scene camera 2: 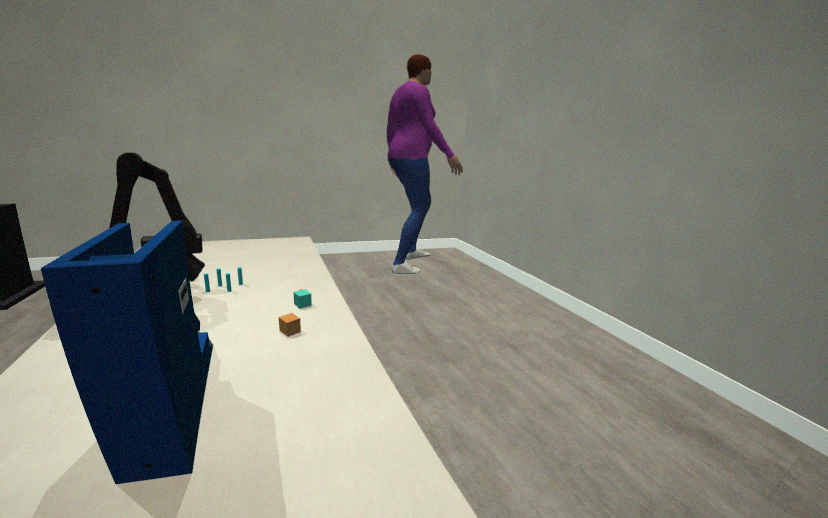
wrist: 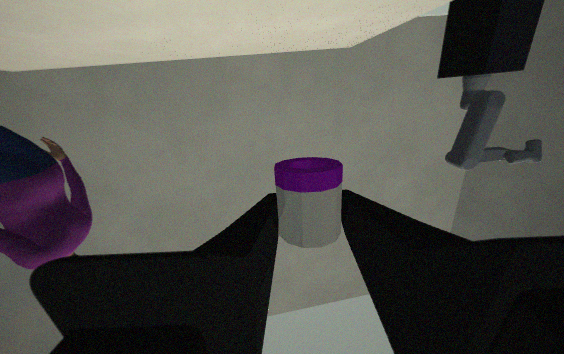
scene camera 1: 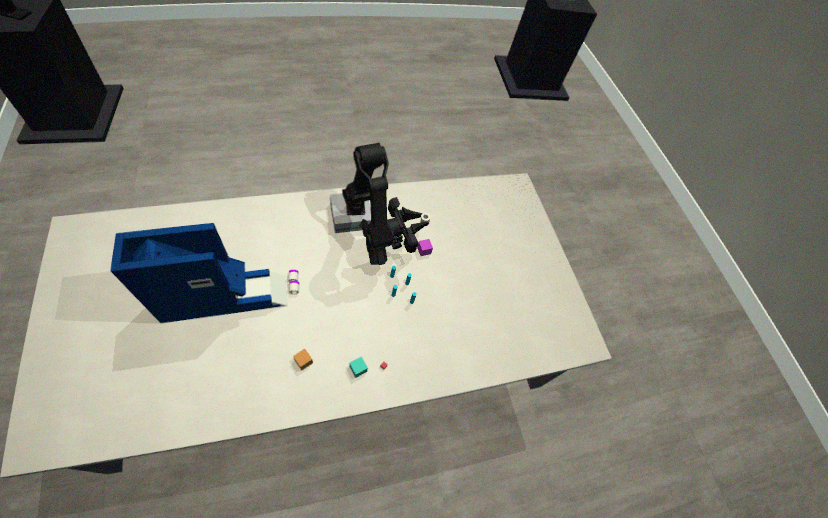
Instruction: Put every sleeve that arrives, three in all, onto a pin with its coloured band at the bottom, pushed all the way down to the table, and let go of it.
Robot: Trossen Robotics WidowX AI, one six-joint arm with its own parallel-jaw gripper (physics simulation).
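My gripper [scene camera 1: 425,218] [wrist: 307,200] is shut on a white sleeve [wrist: 308,222] and holds it above the table's right back part, beyond the magenta cube. The wrist view is upside down; the sleeve's purple band faces down there in the room, and its plain open end faces up in scene camera 1. Two more purple-banded sleeves [scene camera 1: 293,276] [scene camera 1: 294,288] are end to end in front of the blue chute. Several thin teal pins [scene camera 1: 393,272] [scene camera 1: 408,279] [scene camera 1: 394,290] [scene camera 1: 413,298] [scene camera 2: 228,282] stand bare on the table. In scene camera 2 the fingers and held sleeve cannot be made out.
A tall blue dispenser [scene camera 1: 183,293] [scene camera 2: 122,354] stands at the left. A magenta cube [scene camera 1: 425,247] lies near the gripper. An orange cube [scene camera 1: 302,359] [scene camera 2: 290,324], a teal cube [scene camera 1: 358,367] [scene camera 2: 302,298] and a small red cube [scene camera 1: 384,365] lie nearer the front. A person [scene camera 2: 409,122] [wrist: 47,210] stands beyond the table.
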